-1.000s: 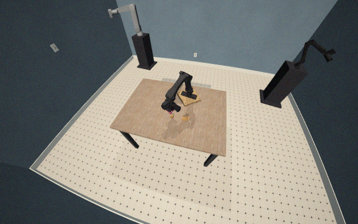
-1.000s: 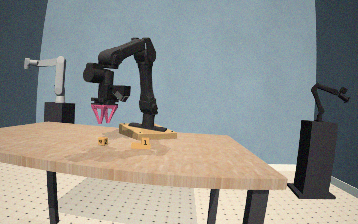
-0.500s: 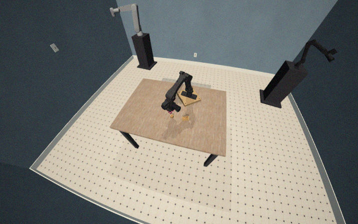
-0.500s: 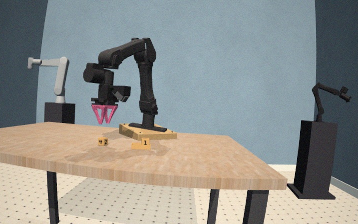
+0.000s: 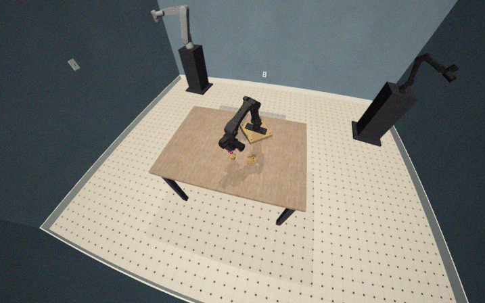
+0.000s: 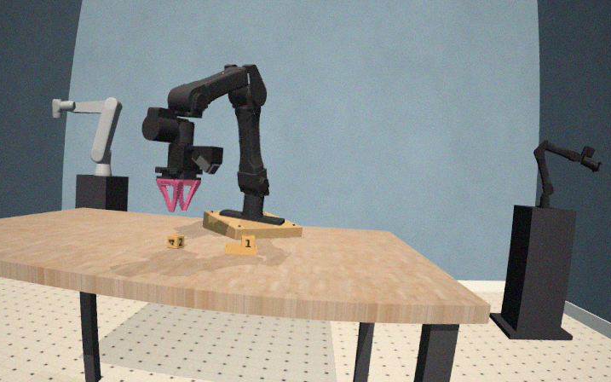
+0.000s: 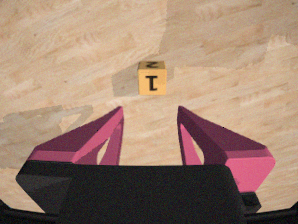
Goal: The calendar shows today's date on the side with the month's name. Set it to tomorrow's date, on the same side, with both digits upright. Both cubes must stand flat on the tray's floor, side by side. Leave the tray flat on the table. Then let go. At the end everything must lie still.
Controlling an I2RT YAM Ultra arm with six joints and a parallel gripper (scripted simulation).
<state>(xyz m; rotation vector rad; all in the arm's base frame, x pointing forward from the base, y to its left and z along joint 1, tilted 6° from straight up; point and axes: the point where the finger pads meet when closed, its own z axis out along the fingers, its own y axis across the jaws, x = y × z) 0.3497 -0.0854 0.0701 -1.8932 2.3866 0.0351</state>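
The digit cube lies 8 cm below my hand. The rest, counted from my hand: tan tray 15 cm to the left, 8 cm below, 3 cm behind.
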